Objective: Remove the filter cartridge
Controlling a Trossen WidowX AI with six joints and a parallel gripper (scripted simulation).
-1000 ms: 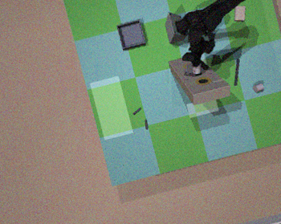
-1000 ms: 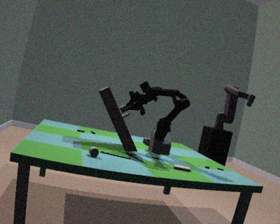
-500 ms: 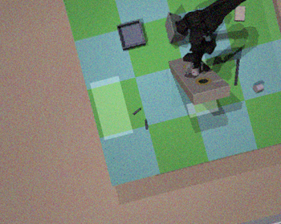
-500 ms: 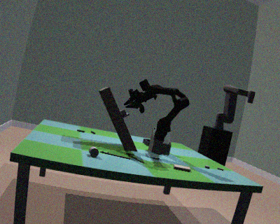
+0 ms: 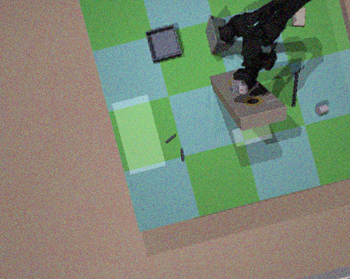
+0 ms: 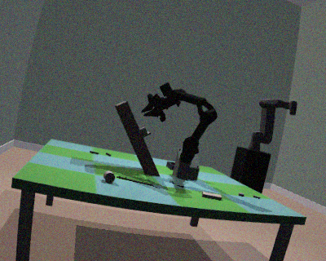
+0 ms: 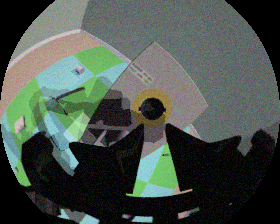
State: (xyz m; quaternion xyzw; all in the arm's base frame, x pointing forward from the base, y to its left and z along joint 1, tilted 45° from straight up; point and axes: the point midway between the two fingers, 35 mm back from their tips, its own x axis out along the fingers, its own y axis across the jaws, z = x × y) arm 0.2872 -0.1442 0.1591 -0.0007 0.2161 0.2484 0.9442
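The round filter cartridge is 100 mm below my gripper tip and 20 mm behind it. The rest, counted from my gripper tip: pale block: 410 mm to the left, 350 mm behind, 310 mm below.
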